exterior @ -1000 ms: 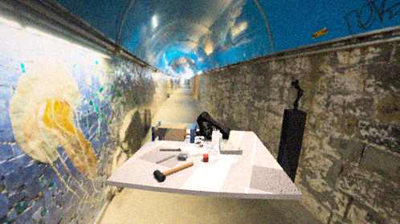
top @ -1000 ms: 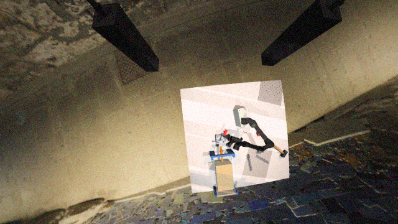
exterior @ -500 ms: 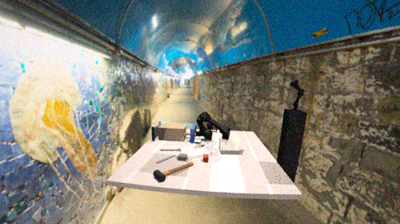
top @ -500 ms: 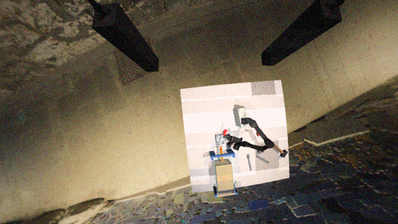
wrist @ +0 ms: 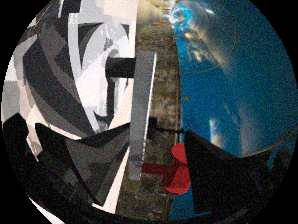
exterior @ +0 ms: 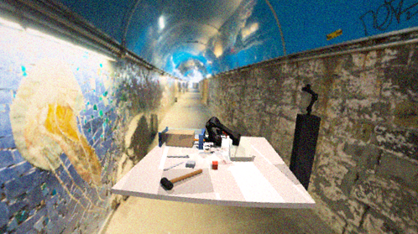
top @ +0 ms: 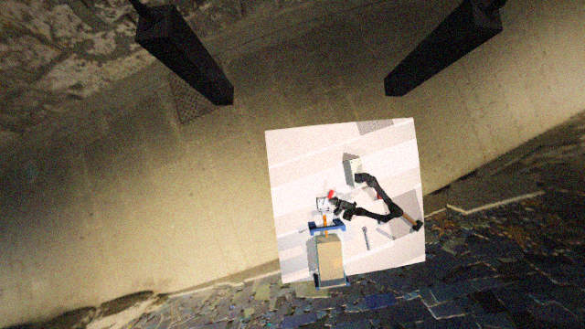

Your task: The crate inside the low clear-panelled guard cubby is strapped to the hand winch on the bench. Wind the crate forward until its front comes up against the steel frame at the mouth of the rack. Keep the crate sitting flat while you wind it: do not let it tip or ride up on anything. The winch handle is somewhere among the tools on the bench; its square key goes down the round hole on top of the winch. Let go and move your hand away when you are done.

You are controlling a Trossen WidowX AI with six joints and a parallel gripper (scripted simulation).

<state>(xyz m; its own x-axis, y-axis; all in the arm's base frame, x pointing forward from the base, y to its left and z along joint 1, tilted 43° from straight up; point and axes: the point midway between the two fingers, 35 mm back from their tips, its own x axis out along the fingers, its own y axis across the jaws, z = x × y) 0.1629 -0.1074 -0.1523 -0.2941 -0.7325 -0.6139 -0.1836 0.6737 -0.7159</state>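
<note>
My gripper tip is 10 mm to the right of the winch handle, 10 mm past it and 10 mm above it. Also, from my gripper tip: hand winch (100 mm below, 40 mm ahead, 20 mm to the right); blue steel frame (210 mm ahead, 30 mm below, 10 mm to the left); dark red knob (50 mm behind, 20 mm to the left, 20 mm above).
</note>
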